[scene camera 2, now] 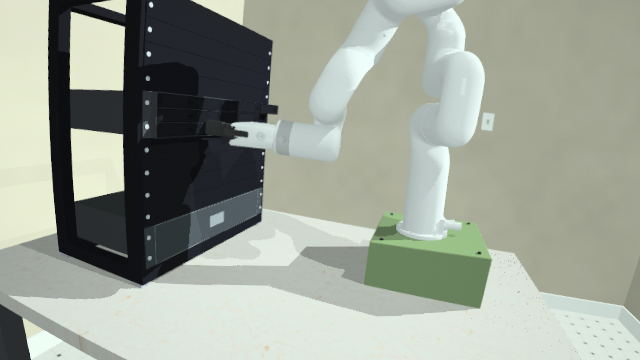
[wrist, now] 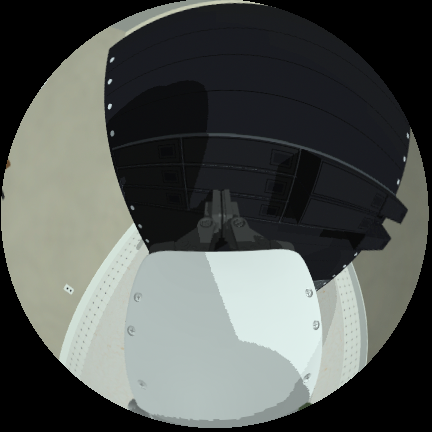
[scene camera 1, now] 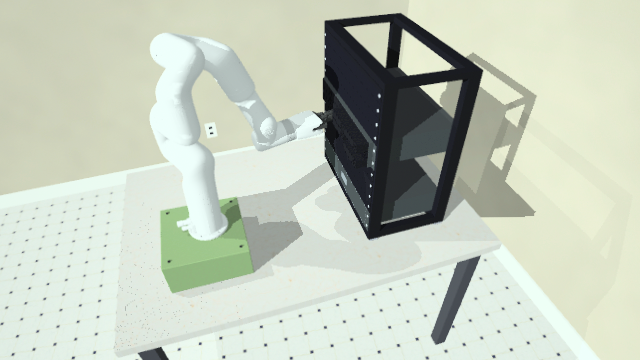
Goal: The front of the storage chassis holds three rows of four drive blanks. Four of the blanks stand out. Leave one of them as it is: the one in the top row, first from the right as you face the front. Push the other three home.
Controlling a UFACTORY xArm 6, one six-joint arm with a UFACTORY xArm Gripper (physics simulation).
Labels:
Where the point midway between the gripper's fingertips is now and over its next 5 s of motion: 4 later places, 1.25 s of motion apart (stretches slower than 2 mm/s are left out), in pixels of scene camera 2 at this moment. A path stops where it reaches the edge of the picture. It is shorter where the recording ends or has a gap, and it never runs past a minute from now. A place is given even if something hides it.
My gripper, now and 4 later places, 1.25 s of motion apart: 207, 126; 237, 126; 262, 128; 251, 127; 242, 126

